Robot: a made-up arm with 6 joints.
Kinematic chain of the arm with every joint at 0, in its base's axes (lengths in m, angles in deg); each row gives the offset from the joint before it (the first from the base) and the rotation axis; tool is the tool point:
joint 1: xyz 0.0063 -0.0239 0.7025 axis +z
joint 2: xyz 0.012 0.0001 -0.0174 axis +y
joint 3: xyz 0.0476 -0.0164 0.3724 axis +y
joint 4: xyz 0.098 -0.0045 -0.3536 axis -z
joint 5: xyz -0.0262 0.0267 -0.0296 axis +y
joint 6: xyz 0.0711 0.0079 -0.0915 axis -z
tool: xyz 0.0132 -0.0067 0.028
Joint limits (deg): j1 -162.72..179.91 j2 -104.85..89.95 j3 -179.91..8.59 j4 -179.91..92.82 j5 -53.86..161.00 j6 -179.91..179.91
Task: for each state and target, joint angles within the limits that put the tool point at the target. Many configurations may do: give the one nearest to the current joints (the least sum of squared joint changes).
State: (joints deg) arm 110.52 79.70 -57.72 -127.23 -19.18 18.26
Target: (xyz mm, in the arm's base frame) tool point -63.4 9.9 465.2
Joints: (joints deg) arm 127.99 78.17 -20.69 -118.55 -27.73 16.11
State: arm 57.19 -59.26 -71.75 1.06 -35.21 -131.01
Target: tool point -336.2 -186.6 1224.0
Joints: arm 30.14 -79.30 -82.72 -2.70 -37.63 -130.30
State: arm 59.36 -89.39 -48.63 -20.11 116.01 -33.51
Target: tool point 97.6 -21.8 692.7
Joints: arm 48.27 -83.30 1.34 -36.57 122.09 -32.26
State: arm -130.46 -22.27 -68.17 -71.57 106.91 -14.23
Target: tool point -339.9 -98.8 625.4
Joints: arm -149.58 13.86 -34.95 -68.63 104.31 -15.21
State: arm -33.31 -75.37 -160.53 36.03 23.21 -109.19
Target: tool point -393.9 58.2 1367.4
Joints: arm -9.79 -64.45 -111.69 32.94 23.91 -111.62
